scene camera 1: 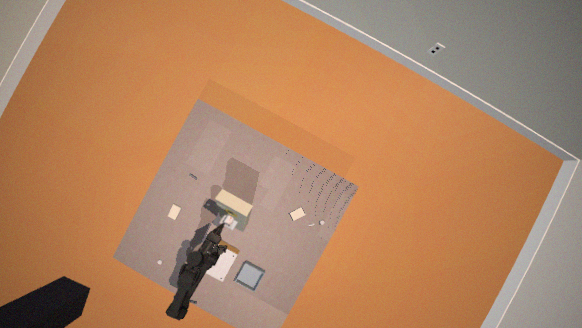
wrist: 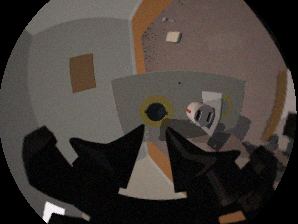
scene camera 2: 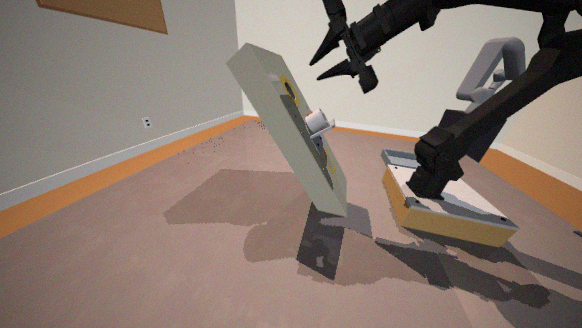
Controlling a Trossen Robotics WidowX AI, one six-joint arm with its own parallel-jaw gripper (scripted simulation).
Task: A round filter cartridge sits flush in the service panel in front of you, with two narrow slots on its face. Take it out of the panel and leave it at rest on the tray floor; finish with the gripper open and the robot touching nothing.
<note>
I see my gripper and a pale service panel.
My gripper also shows in the wrist view.
</note>
